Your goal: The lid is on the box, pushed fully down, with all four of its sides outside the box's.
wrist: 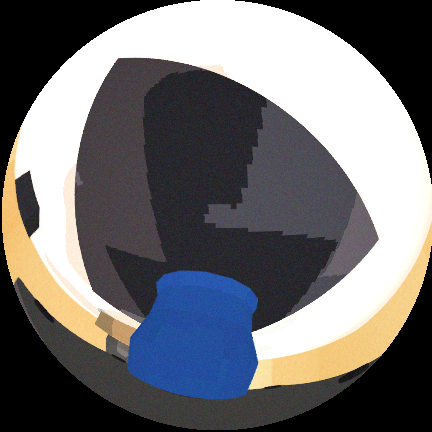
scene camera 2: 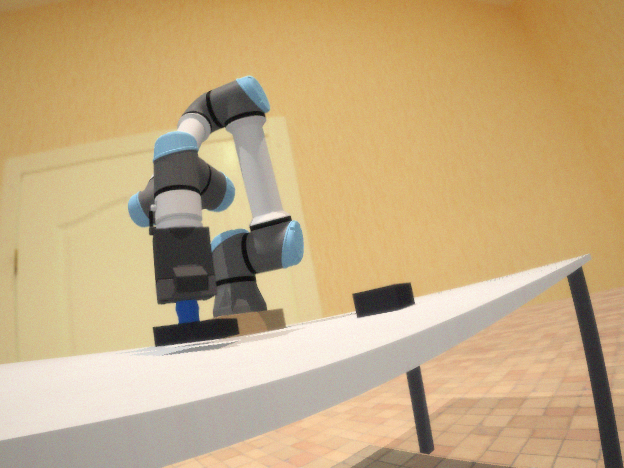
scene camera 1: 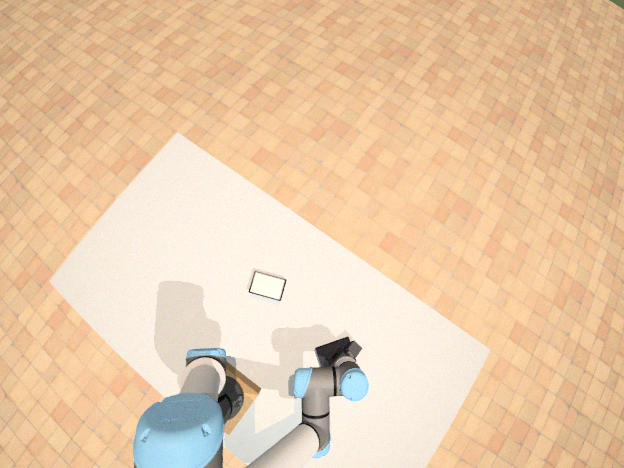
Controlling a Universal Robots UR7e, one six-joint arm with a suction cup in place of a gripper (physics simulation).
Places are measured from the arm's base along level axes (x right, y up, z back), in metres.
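Where they show: end effector, tool point: (wrist: 209, 276) (scene camera 2: 190, 332); arm's base, origin of the base link: (scene camera 2: 240, 315) (scene camera 1: 223, 396).
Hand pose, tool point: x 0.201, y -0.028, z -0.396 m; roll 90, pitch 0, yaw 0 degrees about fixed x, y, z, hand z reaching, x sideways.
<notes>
Each offset is from my tool point to the top centre of the thing. Level surfaces: height alone.
The lid {dz +0.004, dx -0.015, dy +0.013 m} (scene camera 1: 327, 351) (scene camera 2: 195, 333) (wrist: 200, 165) is a flat, dark rectangular piece, roughly level. In the second scene view it hangs a little above the table, with a shadow under it. My gripper, a blue suction cup (scene camera 2: 188, 316) (wrist: 207, 287), points down, touches the lid's top and holds it. The arm hides the cup and part of the lid in the first scene view. The box {dz +0.007, dx -0.379, dy +0.021 m} (scene camera 1: 267, 286) (scene camera 2: 384, 300) (wrist: 28, 204) is dark and thin-walled with an open top and pale inside. It stands on the table, apart from the lid.
The white table {dy -0.026 m} (scene camera 1: 211, 211) (scene camera 2: 302, 370) carries the box. The arm's base stands on a light brown block (scene camera 1: 250, 385) (scene camera 2: 263, 322) (wrist: 116, 326) near one table edge. Shadows of the arm fall on the table near the box and lid.
</notes>
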